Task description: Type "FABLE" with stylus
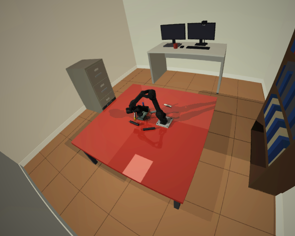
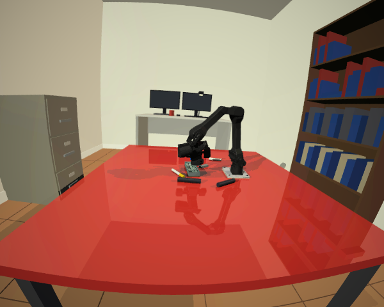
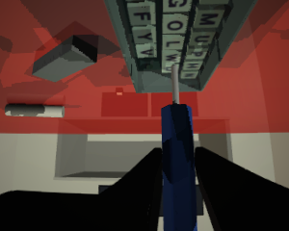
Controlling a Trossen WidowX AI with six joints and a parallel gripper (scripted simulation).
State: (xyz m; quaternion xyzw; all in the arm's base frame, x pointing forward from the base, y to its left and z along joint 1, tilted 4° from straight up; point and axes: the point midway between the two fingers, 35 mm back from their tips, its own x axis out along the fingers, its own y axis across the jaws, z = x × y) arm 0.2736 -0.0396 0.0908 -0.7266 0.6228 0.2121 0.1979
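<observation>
My gripper tip is 110 mm to the right of the white-and-yellow marker, 80 mm above it and 70 mm short of it. From my gripper tip the other things lie so: dark blue stylus (10 mm below); then small grey block (90 mm behind, 80 mm below, 50 mm to the right); then thin grey tip (50 mm below).
</observation>
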